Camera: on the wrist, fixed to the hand. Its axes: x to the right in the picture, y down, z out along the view.
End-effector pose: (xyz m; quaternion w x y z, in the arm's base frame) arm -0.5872 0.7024 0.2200 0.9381 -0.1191 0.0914 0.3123
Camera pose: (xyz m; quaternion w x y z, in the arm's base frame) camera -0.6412 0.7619 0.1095 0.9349 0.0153 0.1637 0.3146
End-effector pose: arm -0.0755 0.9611 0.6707 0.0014 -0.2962 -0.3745 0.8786
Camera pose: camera -0.0201 0.9570 0.5459 0.0338 -0.3243 -0.2328 0.9162
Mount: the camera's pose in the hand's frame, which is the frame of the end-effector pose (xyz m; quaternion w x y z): 0.0182 0.0974 -0.0941 0.9883 0.1481 0.0259 0.0241
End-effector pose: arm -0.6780 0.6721 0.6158 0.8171 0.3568 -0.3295 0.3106
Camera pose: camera -0.7098 0.8050 0.6168 0.7558 0.4577 -0.2671 0.3847
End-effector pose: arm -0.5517 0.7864 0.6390 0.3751 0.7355 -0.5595 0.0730
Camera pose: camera -0.6012 0.8230 0.7610 0.2745 0.7671 -0.5502 0.1831
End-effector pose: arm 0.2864 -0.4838 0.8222 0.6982 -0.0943 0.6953 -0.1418
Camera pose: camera 0.1989 -0.3919 0.7715 0.6895 0.0306 0.6866 -0.2287
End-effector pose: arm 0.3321 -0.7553 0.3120 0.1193 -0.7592 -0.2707 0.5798
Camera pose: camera 0.4509 -0.8132 0.2771 0.2234 -0.7542 -0.1603 0.5963
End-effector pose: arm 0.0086 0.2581 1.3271 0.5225 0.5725 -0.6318 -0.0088
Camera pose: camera 0.0058 0.3336 1.4410 0.4482 0.6282 -0.6260 0.1123
